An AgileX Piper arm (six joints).
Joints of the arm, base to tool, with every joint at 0 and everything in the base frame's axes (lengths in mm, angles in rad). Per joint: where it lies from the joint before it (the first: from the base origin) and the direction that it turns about. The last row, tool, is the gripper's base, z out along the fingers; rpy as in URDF.
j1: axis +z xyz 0 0 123
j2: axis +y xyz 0 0 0
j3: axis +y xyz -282.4 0 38.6
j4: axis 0.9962 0 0.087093 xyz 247.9 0 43.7
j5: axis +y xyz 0 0 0
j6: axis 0.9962 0 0.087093 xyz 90.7 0 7.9
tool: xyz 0 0 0 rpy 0 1.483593 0
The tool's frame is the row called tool.
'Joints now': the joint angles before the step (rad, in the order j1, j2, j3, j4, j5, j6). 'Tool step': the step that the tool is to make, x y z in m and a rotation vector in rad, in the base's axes. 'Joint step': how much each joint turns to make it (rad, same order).
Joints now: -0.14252 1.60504 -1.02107 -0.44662 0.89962 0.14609
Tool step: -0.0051 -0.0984 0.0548 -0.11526 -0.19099 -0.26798
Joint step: -0.29339 -0.00002 -0.19600 -0.06752 -0.01743 0.01078
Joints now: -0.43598 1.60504 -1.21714 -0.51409 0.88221 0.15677
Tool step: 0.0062 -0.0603 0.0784 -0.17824 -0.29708 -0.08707
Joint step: -0.14777 0.03211 -0.28133 -0.02069 -0.11217 -0.00003
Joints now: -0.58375 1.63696 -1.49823 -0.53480 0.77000 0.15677
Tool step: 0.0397 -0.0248 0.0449 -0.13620 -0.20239 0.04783
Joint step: -0.00596 0.13681 -0.28995 -0.00019 -0.10551 0.00023
